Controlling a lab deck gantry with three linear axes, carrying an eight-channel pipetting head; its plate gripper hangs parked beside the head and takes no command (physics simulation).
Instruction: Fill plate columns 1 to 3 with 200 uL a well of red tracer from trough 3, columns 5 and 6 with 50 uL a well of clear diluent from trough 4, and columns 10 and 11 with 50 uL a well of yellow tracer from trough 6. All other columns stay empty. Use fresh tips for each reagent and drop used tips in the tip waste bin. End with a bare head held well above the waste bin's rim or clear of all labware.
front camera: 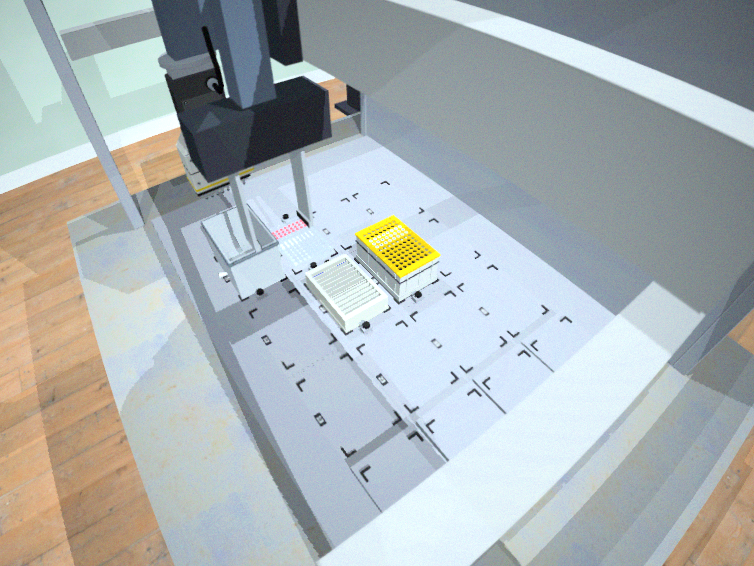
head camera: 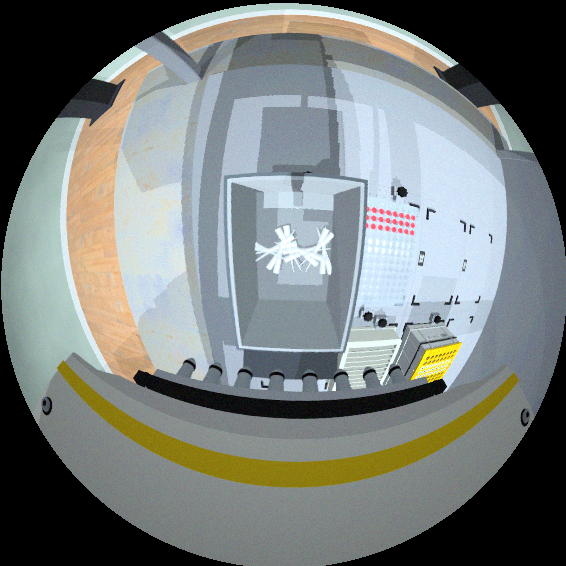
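Note:
The pipetting head [front camera: 210,182] [head camera: 295,446] is up near the tip waste bin [front camera: 258,274] [head camera: 242,263]; its nozzles [head camera: 277,381] are bare. Used white tips [head camera: 293,248] lie in the bin. The plate [front camera: 310,246] [head camera: 388,274] has three red columns at its far end; whether other wells hold clear liquid cannot be told, and no yellow shows in it. The trough rack [front camera: 365,315] [head camera: 372,334] shows its liquids poorly. The yellow tip rack [front camera: 400,274] [head camera: 448,348] has some white tips and dark empty holes. The plate gripper [front camera: 280,236] hangs open, its two paddles apart.
The dark gripper body [front camera: 258,130] hangs beside the head and hides part of it in the front view. Black knobs [front camera: 365,325] [head camera: 402,191] and corner brackets stand on the deck. A wide grey beam [front camera: 517,134] and a pale front rail [front camera: 517,414] border it.

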